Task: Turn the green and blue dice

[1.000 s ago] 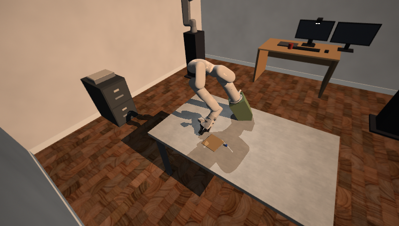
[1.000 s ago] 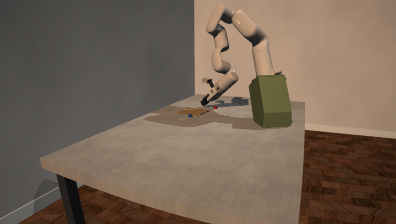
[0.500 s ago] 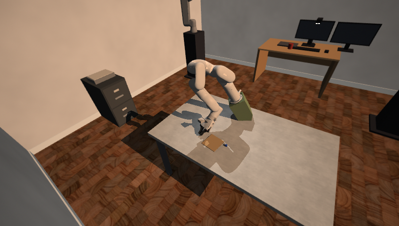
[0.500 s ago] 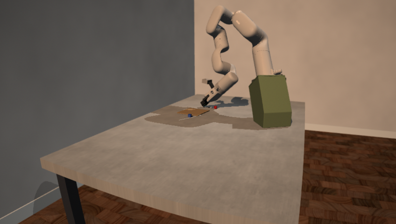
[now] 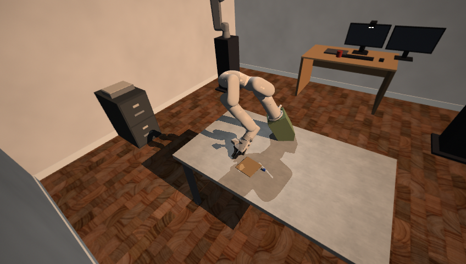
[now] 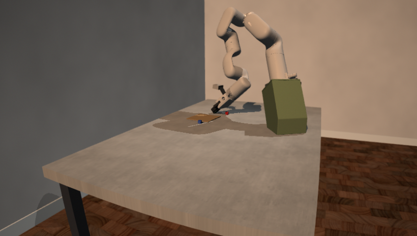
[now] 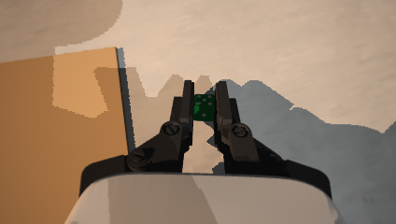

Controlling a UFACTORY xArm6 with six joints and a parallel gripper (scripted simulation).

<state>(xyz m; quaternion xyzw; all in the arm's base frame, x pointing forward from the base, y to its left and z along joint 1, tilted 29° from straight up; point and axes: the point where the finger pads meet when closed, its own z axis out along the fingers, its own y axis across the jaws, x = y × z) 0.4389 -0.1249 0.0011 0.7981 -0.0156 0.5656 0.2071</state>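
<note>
Right now my hand is 1 cm short of the green die and 1 cm above it. From my hand the other things lie so: blue die 25 cm to the left, 2 cm below, 2 cm behind; then tan mat 13 cm to the left, 2 cm below, 1 cm ahead; then red die 7 cm behind, 2 cm below.
</note>
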